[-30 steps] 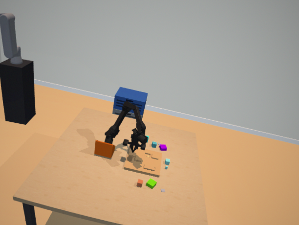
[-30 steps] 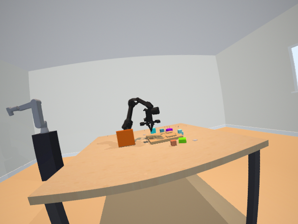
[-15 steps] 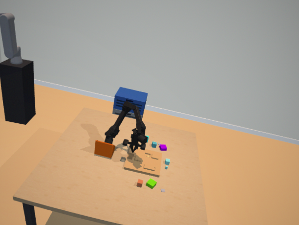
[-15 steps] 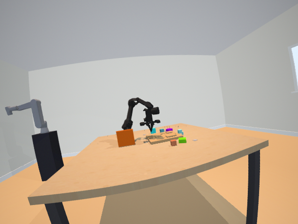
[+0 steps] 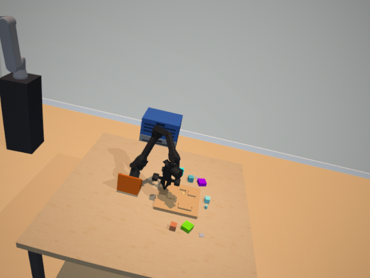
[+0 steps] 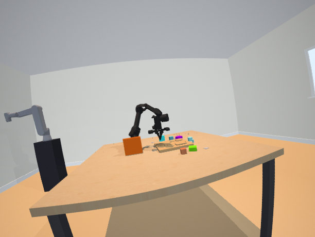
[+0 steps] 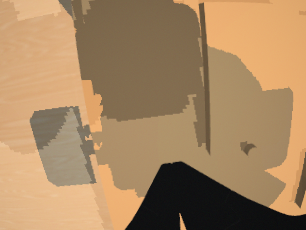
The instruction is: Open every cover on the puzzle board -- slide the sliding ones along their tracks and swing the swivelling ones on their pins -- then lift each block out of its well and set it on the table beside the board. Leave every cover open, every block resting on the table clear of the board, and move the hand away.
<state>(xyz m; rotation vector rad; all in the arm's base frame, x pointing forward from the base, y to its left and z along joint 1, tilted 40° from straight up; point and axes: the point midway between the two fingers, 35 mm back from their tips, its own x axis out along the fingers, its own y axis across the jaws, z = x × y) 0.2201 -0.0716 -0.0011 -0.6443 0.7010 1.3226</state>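
Now: the wooden puzzle board 100 mm ahead of my gripper tip and 60 mm below it. From my gripper tip the other things lie so: brown block (260 mm to the right, 90 mm ahead, 60 mm below); then blue-teal cube (250 mm to the left, 200 mm ahead, 60 mm below); then green block (250 mm to the right, 170 mm ahead, 60 mm below).
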